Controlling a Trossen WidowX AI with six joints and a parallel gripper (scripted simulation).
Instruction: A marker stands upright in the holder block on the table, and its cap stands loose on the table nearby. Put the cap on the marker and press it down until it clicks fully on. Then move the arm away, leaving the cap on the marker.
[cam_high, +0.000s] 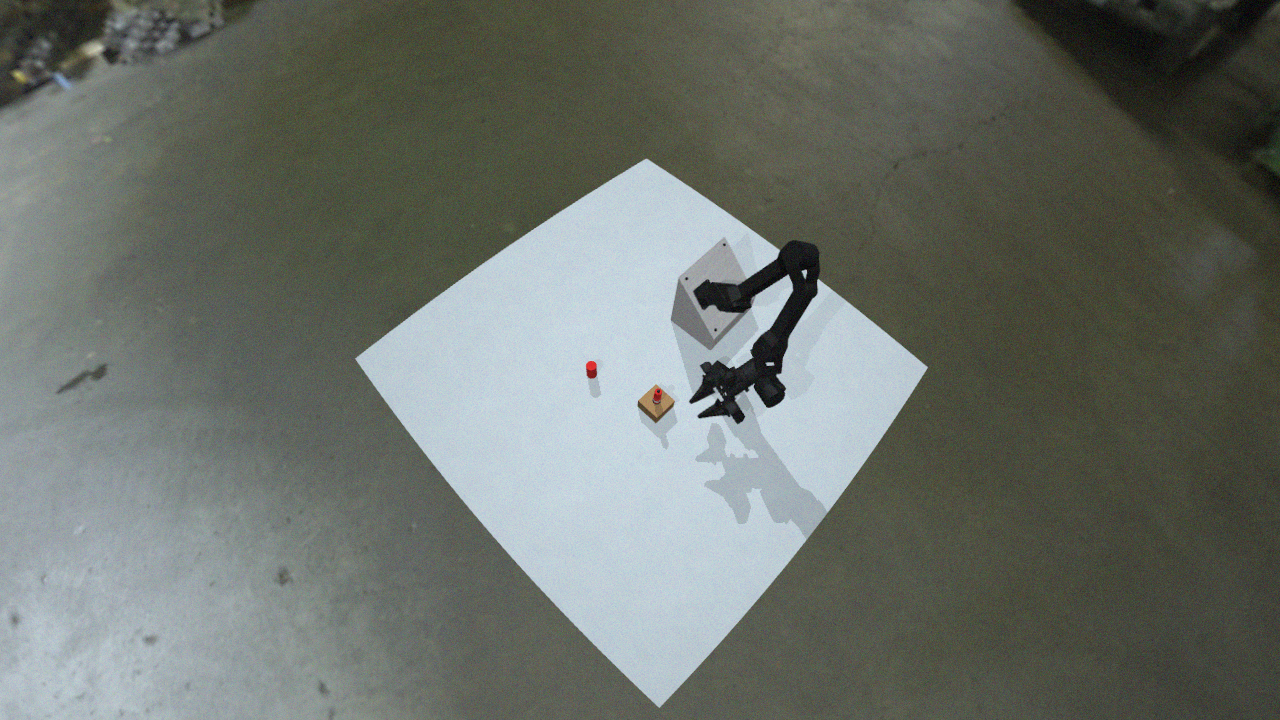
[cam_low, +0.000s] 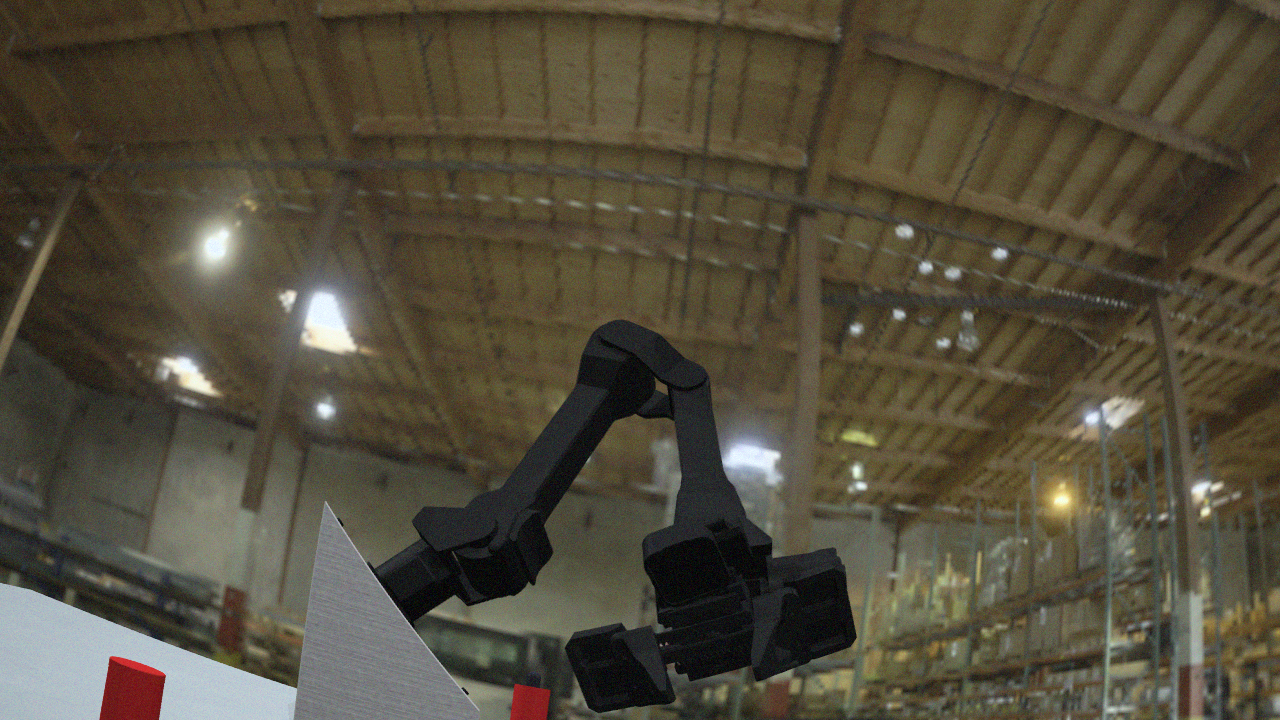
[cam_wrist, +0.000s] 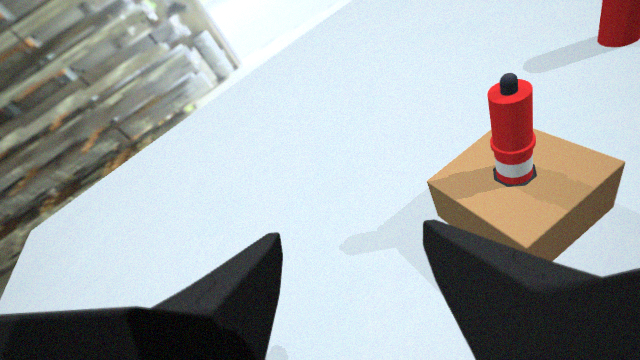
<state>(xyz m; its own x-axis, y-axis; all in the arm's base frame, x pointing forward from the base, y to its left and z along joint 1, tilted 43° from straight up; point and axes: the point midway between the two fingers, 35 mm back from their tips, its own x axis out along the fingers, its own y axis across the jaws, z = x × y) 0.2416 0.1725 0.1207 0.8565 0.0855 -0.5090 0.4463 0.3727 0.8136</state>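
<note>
My gripper tip is 30 cm to the left of the red cap, 9 cm above it and 7 cm short of it.
</note>
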